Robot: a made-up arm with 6 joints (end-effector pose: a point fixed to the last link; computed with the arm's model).
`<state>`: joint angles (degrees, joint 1 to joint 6).
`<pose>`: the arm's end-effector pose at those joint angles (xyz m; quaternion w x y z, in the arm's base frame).
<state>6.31 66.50 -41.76 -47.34 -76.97 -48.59</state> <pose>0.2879 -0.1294 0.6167 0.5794 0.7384 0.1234 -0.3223</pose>
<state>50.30 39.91 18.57 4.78 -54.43 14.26</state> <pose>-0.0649 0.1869 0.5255 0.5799 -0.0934 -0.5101 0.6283</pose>
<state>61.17 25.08 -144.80 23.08 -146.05 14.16</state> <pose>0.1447 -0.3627 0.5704 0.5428 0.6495 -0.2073 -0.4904</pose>
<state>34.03 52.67 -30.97 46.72 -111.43 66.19</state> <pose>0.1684 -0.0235 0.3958 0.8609 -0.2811 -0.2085 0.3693</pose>
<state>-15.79 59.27 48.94 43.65 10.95 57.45</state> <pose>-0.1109 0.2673 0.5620 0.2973 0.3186 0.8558 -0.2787</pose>
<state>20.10 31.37 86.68 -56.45 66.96 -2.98</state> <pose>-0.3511 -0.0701 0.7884 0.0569 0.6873 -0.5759 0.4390</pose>
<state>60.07 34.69 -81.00 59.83 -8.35 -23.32</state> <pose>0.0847 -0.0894 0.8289 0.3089 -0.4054 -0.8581 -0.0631</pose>
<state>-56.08 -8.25 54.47 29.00 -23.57 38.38</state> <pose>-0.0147 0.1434 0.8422 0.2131 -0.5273 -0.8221 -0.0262</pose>
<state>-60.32 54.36 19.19 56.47 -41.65 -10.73</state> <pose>0.0226 -0.0214 0.9242 0.4121 0.2313 -0.8563 -0.2084</pose>
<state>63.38 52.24 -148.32 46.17 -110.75 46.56</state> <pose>0.1076 -0.4252 0.4957 0.7796 0.0104 -0.2422 -0.5774</pose>
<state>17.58 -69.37 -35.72 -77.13 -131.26 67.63</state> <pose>-0.3161 0.0168 0.2267 0.0228 -0.0910 -0.7320 0.6748</pose>
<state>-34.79 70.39 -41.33 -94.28 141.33 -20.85</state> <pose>-0.2240 -0.2635 0.5314 0.1720 0.2449 0.4453 0.8439</pose>
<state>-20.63 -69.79 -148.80 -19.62 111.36 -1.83</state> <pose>-0.3168 0.1065 0.4278 0.0525 0.4356 -0.4831 0.7577</pose>
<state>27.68 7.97 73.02 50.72 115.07 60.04</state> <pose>0.0415 -0.0066 0.2956 0.9687 -0.2160 0.1178 0.0324</pose>
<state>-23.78 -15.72 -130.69 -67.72 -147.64 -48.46</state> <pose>-0.1445 -0.1701 0.4721 0.2463 -0.9105 0.1987 -0.2661</pose>
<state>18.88 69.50 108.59 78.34 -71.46 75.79</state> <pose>-0.0293 0.1373 0.2478 0.4617 0.3759 0.4998 -0.6291</pose>
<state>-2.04 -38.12 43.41 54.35 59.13 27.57</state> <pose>0.1174 0.0939 0.5724 0.6152 0.7139 0.1982 -0.2695</pose>
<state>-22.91 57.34 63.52 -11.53 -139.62 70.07</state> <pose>-0.2734 0.0257 0.4913 0.3423 0.0645 -0.0445 0.9363</pose>
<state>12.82 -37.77 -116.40 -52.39 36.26 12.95</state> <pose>-0.3323 -0.0607 0.1334 0.5435 -0.0598 0.2655 0.7940</pose>
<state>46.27 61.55 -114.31 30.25 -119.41 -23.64</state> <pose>0.0799 -0.4578 0.4208 0.5400 0.1943 -0.0976 -0.8131</pose>
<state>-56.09 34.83 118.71 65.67 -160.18 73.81</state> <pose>0.0992 0.2477 0.5381 0.5939 -0.4547 -0.4722 0.4665</pose>
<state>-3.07 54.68 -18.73 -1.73 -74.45 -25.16</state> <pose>0.2208 -0.0491 0.7555 0.7613 0.5311 -0.3403 -0.1503</pose>
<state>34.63 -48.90 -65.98 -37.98 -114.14 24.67</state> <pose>-0.3633 -0.1781 0.5942 0.2080 0.4402 -0.8075 0.3331</pose>
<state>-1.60 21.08 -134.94 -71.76 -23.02 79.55</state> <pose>-0.2800 -0.2925 0.4182 0.1808 0.0080 -0.5567 -0.8108</pose>
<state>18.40 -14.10 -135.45 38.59 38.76 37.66</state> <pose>-0.0794 -0.3784 0.5599 0.3771 -0.5557 -0.3458 -0.6553</pose>
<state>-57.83 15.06 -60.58 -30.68 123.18 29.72</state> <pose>-0.2795 -0.1323 0.6584 0.0227 0.7692 0.0257 0.6381</pose>
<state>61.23 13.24 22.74 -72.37 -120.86 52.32</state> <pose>-0.3481 0.0030 0.6070 0.5774 0.1244 0.2355 0.7718</pose>
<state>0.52 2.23 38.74 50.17 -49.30 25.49</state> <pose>0.0507 0.1812 0.6897 0.2132 -0.5180 -0.8027 0.2045</pose>
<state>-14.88 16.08 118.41 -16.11 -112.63 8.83</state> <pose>-0.1147 0.1876 0.3139 0.6817 -0.3342 -0.1780 0.6261</pose>
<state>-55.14 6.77 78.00 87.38 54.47 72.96</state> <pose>0.1351 0.1406 0.8086 0.6038 0.7970 0.0039 -0.0153</pose>
